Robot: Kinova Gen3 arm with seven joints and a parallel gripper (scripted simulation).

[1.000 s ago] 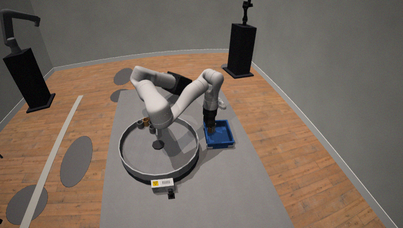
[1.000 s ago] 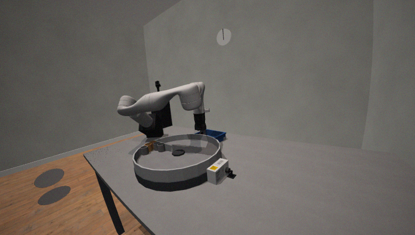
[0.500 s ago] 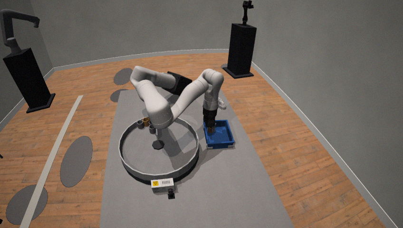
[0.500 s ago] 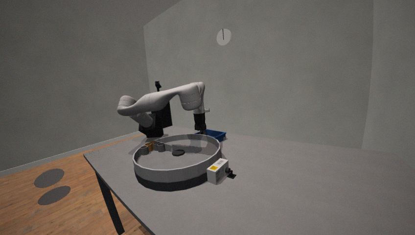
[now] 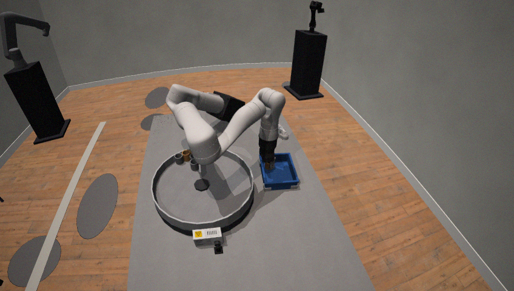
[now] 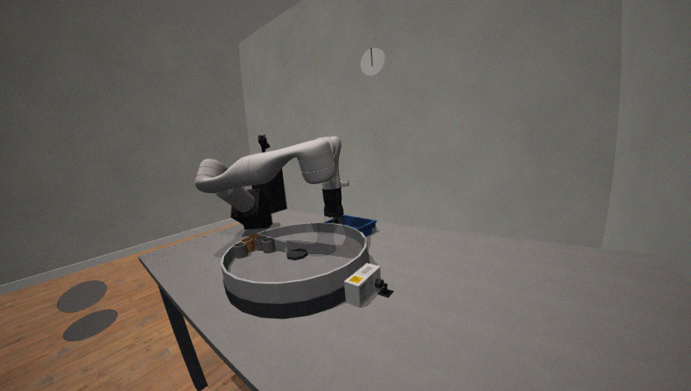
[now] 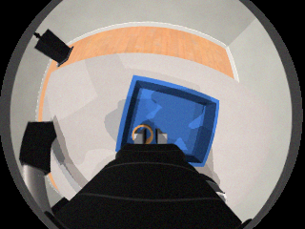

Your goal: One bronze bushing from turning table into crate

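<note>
The blue crate lies 40 mm ahead of my hand, 20 mm to the left of it and 20 mm below it. Also, from my hand: round grey turning table 30 mm ahead, 330 mm to the right, 10 mm above.
</note>
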